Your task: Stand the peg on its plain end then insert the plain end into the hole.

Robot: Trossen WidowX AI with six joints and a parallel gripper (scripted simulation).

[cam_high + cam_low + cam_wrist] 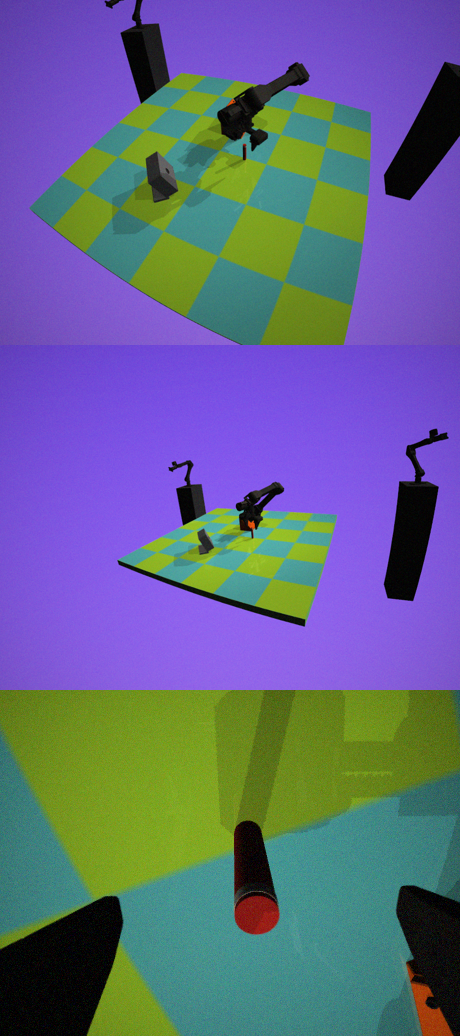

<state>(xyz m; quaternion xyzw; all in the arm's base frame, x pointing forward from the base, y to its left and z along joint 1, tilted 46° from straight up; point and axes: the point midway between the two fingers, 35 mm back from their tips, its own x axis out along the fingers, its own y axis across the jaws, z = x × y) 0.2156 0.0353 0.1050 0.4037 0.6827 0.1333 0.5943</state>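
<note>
Right now the peg is 20 mm below my gripper tip. The rest, counted from my gripper tip: grey foot (260 mm to the right, 260 mm ahead, 70 mm below); then grey sloped panel (240 mm to the right, 240 mm ahead, 10 mm below).
</note>
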